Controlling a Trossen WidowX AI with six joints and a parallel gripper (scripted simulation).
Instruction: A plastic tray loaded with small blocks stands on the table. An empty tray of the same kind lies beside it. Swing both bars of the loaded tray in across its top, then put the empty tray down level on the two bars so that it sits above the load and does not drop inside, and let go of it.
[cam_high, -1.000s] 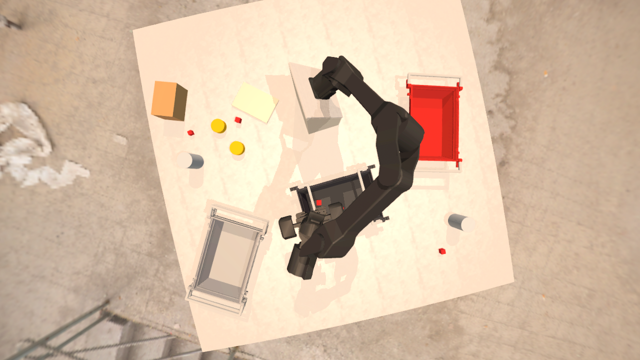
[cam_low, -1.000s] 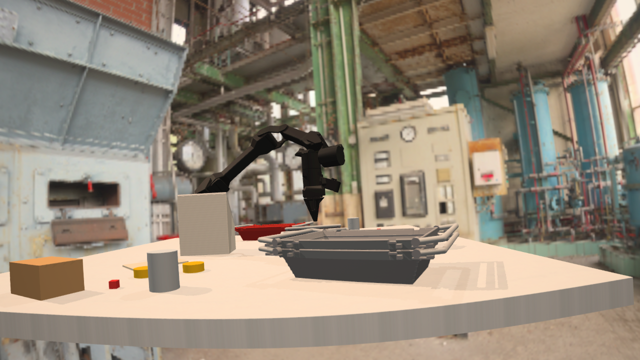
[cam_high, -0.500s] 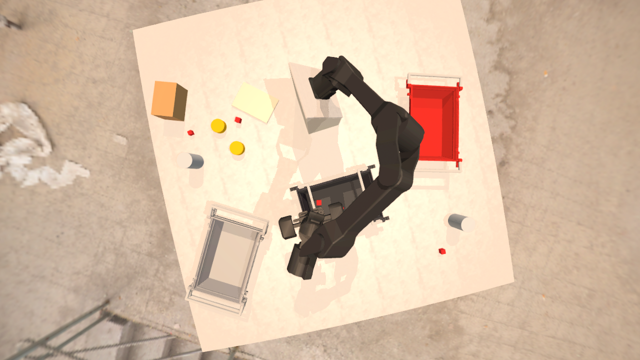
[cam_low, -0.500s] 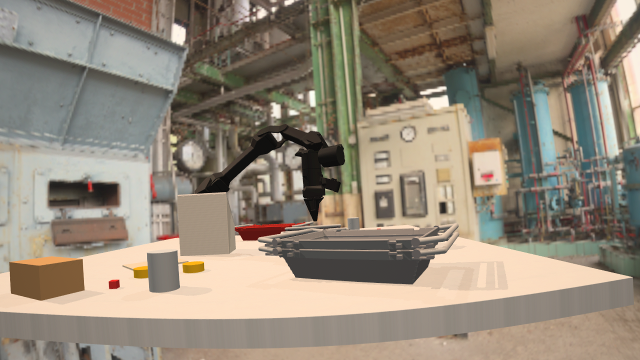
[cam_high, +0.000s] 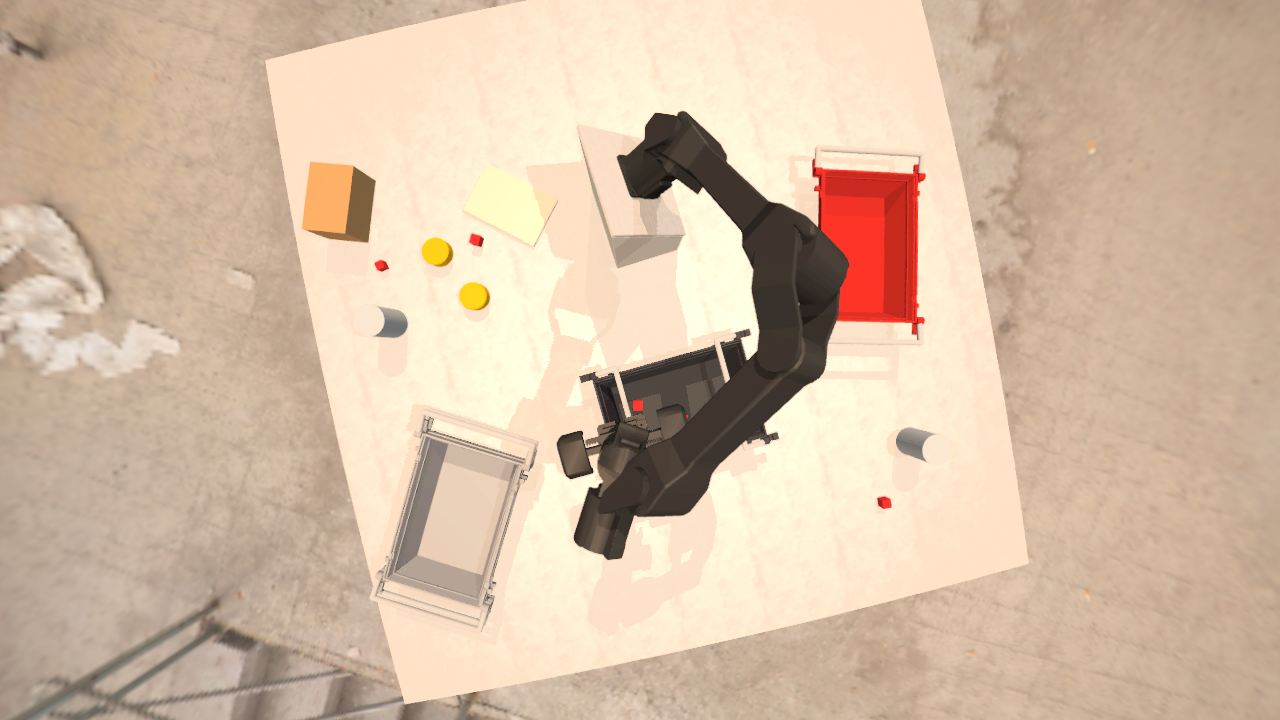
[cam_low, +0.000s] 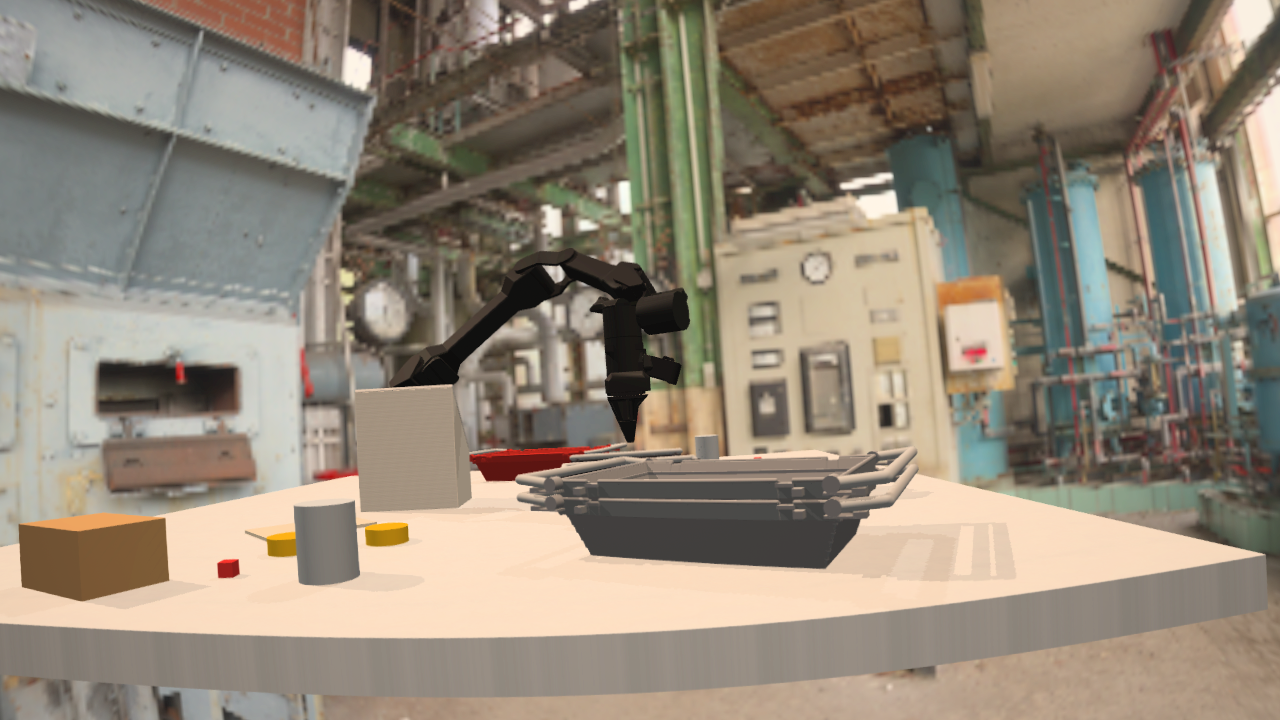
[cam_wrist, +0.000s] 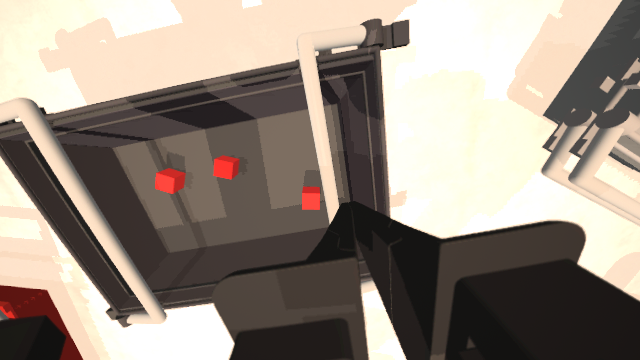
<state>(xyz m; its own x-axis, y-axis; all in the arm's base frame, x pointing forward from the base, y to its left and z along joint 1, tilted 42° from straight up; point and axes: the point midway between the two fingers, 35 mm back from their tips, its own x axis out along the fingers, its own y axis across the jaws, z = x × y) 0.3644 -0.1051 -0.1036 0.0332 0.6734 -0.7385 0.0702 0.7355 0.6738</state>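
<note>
The red tray is 510 mm to the left of my gripper tip, 160 mm behind it and 50 mm below it. Also, from my gripper tip: pale flat plate: 450 mm behind, 90 mm below, 70 mm to the right; then orange box: 550 mm behind, 360 mm to the right, 60 mm below.
</note>
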